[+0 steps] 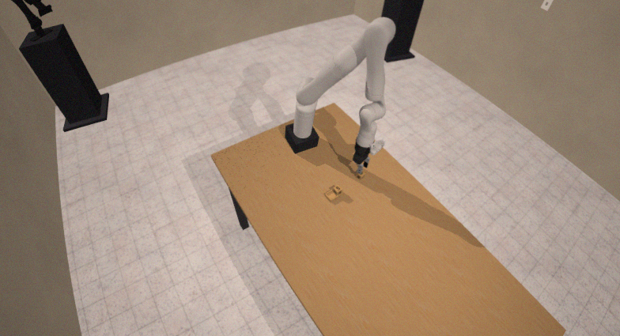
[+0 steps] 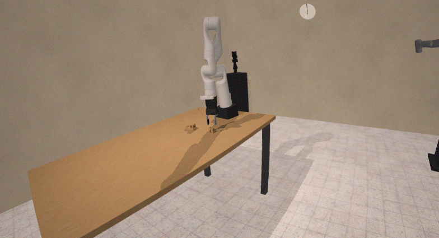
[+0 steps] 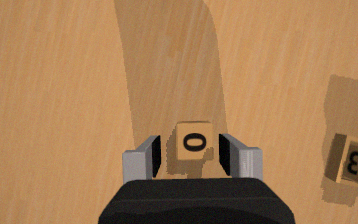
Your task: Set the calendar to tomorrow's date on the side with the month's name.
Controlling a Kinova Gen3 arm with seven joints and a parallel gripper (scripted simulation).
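Right now the wooden date cube is 50 mm below my hand. The rest, counted from my hand: wooden tray 50 mm ahead, 170 mm to the right, 60 mm below.
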